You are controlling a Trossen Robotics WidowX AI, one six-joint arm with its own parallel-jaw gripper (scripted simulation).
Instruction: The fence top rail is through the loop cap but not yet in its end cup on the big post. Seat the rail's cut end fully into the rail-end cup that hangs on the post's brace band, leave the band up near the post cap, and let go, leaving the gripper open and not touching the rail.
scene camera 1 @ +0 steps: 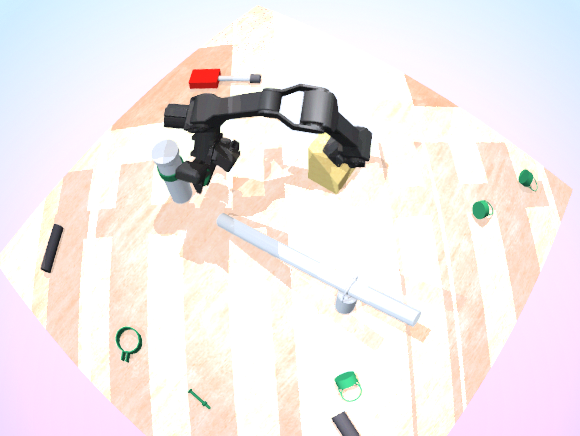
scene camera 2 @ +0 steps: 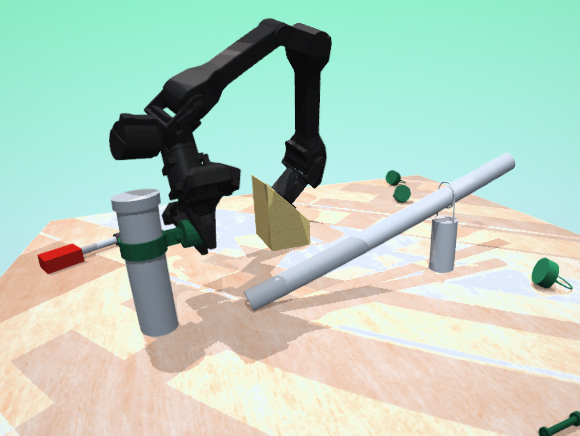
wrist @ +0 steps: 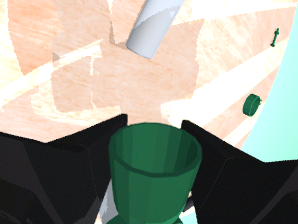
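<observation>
Big grey post point(scene camera 2: 150, 283). Short post point(scene camera 2: 444, 228). Grey top rail point(scene camera 2: 273, 288), point(scene camera 1: 327, 275). Red-handled tool point(scene camera 2: 57, 259), point(scene camera 1: 205, 78); in the wrist view, out of frame. My gripper point(scene camera 2: 209, 252), point(scene camera 1: 202, 189), point(wrist: 154, 122).
</observation>
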